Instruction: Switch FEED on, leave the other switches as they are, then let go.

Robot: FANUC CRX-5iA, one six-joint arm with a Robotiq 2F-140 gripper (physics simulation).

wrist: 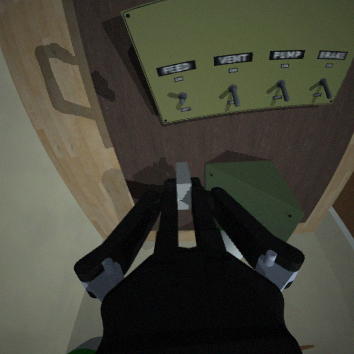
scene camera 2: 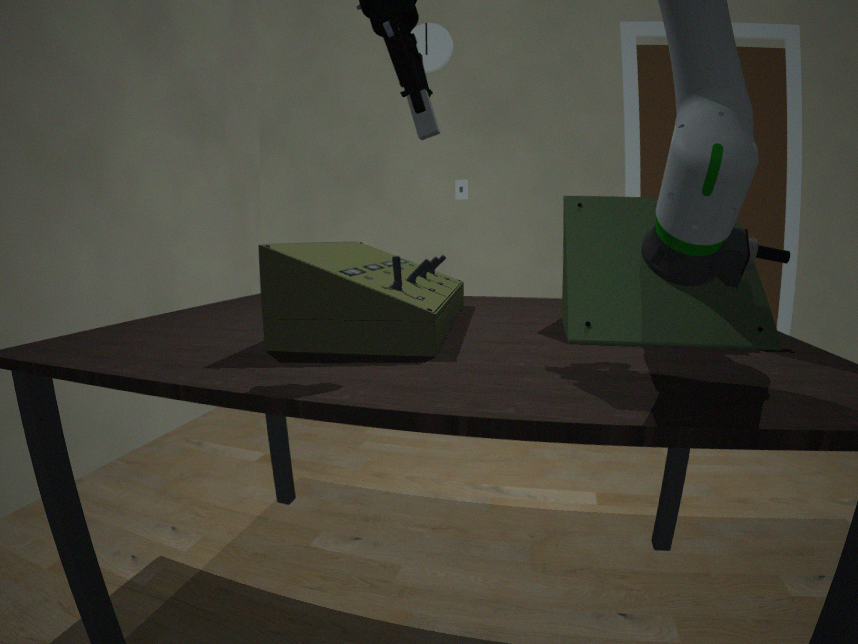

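Note:
The olive switch console stands on the table. Its FEED lever stands nearly square to the table in the scene view, at a different angle from the others. In the wrist view it looks short, with the plates above and below it uncovered. The VENT lever, PUMP lever and BRAKE lever lean toward the console's lower edge, away from their ON plates. My gripper is shut and empty, high above the console and apart from every lever.
A green sloped box stands on the dark table, beyond the console's low edge. A grey arm link hangs in front of that box in the scene view. A door and a wall clock are behind.

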